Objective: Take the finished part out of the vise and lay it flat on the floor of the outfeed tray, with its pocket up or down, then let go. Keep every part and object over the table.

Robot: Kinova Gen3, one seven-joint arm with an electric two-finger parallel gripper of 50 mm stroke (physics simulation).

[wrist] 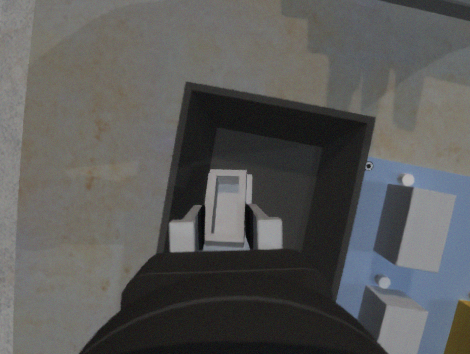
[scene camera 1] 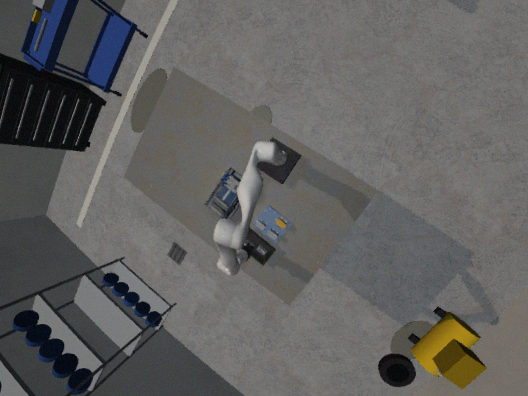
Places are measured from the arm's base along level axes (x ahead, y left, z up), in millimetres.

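Where they show: gripper, fingertip midpoint: [wrist: 225, 220] [scene camera 1: 248, 245].
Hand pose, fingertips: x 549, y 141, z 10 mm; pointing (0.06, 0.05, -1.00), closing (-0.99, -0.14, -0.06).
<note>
After its pixels a point has its place.
The finished part [wrist: 226, 207] {x 549, y 134, z 0 mm} is a light grey block with a rectangular pocket facing the wrist camera. My gripper [wrist: 225, 220] {x 549, y 141, z 10 mm} is shut on it, one finger on each long side. Gripper and part are over the left part of the outfeed tray [wrist: 280, 103] {x 520, y 55, z -3 mm} [scene camera 1: 268, 255] {x 532, y 277, z -16 mm}, a deep dark box. In the wrist view the part is inside the rim's outline, near the left wall; its height above the tray floor is hard to tell. In the scene view the fingers and part are too small to make out. The vise [scene camera 1: 225, 194] {x 356, y -146, z 43 mm} stands to the left of the arm.
A blue plate [scene camera 1: 264, 216] {x 348, y 118, z -37 mm} [wrist: 435, 175] {x 373, y 90, z -37 mm} with grey blocks [wrist: 427, 230] {x 399, y 133, z -1 mm} and a yellow block [scene camera 1: 281, 223] {x 311, y 230, z -1 mm} lies right beside the tray. A dark square base [scene camera 1: 291, 165] {x -4, y 88, z 0 mm} is near the arm's upper end. A dark bar [wrist: 435, 7] {x 394, y -53, z -36 mm} crosses the wrist view's top right corner.
</note>
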